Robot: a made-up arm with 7 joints.
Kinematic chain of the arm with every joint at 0, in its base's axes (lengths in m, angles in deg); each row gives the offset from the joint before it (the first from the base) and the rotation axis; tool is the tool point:
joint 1: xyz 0 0 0.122 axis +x
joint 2: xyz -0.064 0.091 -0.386 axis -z
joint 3: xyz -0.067 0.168 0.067 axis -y
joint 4: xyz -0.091 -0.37 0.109 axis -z
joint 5: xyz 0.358 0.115 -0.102 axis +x
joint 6: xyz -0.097 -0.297 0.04 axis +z
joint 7: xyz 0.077 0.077 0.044 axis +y
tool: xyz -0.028 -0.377 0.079
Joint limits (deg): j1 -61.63..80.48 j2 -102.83..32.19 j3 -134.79..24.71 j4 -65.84..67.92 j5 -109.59..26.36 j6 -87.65..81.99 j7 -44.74..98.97
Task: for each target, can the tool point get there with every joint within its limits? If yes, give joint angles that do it. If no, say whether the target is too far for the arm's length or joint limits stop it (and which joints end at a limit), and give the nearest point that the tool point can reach.
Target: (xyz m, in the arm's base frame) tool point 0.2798 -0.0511 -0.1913
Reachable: yes | joints 60.23 -5.34 -71.23 5.67 -33.33 -57.74 2.95
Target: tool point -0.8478 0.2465 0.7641
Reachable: no: joint limits stop it (at a limit: joint 3, joint 4, joint 5) | nearest point -0.6283 0.1866 0.6081 | short by 0.276 m
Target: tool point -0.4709 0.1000 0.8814
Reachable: no: joint limits stop it (at a limit: joint 1, joint 2, joint 3, joint 4, joint 5) | nearest point -0.4330 0.1104 0.7969 | short by 0.093 m
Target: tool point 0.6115 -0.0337 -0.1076
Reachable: yes | joints 1.14 -49.45 -0.35 0.69 9.30 41.16 7.36
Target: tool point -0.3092 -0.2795 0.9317
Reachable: no: joint limits stop it (at a limit: joint 1, joint 3, joint 4) | nearest point -0.2705 -0.2831 0.7620 | short by 0.174 m
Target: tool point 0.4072 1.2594 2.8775
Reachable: no: too far | nearest point 0.2362 0.5618 0.8327 | short by 2.167 m
